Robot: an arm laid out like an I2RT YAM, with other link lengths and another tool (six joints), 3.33 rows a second.
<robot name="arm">
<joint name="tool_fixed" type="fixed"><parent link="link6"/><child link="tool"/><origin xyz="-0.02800 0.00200 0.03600" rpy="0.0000 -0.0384 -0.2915"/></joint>
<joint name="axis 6" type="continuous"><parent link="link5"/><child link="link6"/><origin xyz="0.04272 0.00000 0.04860" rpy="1.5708 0.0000 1.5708"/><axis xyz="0 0 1"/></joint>
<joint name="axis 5" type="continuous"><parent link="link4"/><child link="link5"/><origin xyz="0.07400 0.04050 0.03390" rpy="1.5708 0.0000 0.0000"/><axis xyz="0 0 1"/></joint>
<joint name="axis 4" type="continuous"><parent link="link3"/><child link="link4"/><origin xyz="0.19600 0.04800 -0.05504" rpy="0.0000 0.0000 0.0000"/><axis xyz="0 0 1"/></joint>
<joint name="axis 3" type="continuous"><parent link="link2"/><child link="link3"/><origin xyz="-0.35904 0.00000 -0.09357" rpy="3.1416 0.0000 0.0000"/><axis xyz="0 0 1"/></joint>
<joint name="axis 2" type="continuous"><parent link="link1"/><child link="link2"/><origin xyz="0.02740 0.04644 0.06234" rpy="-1.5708 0.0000 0.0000"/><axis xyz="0 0 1"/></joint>
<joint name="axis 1" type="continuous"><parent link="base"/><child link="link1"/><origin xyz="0.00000 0.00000 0.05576" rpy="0.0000 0.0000 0.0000"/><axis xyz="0 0 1"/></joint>
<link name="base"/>
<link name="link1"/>
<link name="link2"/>
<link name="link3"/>
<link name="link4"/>
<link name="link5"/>
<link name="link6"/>
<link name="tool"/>
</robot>
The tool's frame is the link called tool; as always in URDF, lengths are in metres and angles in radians. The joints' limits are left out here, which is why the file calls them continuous.
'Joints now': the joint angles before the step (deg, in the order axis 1, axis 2, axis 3, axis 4, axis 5, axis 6). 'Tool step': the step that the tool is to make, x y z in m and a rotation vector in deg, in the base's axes. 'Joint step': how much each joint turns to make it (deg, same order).
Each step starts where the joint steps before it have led.
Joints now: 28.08, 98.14, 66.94, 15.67, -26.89, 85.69
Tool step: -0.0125, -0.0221, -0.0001, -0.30, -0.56, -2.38
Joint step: -1.92, -3.39, -4.22, 1.01, 0.59, -0.42
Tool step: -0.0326, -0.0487, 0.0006, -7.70, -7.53, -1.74
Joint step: -6.05, -7.63, -6.36, -2.89, -1.33, -12.16
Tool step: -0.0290, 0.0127, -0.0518, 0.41, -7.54, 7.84
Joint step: 2.80, 2.48, -18.39, 26.00, -4.29, -4.10
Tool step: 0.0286, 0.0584, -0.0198, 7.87, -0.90, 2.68
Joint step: 7.79, 13.03, 0.15, 21.40, 4.19, 8.34
